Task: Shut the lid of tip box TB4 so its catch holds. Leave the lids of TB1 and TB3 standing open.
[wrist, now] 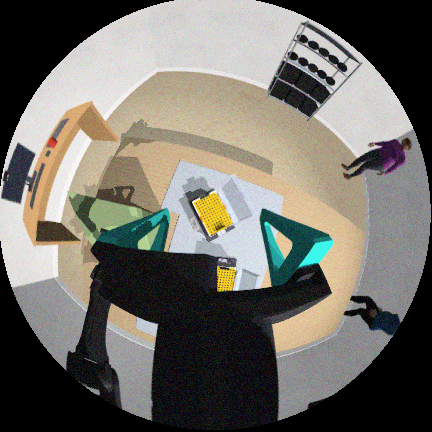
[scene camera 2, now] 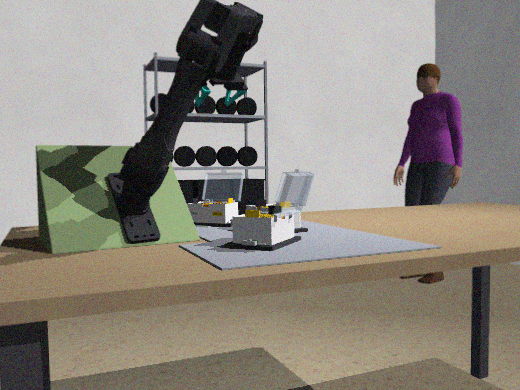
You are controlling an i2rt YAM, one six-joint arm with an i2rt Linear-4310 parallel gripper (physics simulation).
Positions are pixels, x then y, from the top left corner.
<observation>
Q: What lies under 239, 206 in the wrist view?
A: A clear lid.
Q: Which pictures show the gripper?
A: The wrist view and scene camera 2: all of them.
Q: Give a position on a clear lid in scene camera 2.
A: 220, 186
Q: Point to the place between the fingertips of the gripper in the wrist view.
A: At 214, 212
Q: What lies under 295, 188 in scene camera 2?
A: A clear lid.
</observation>
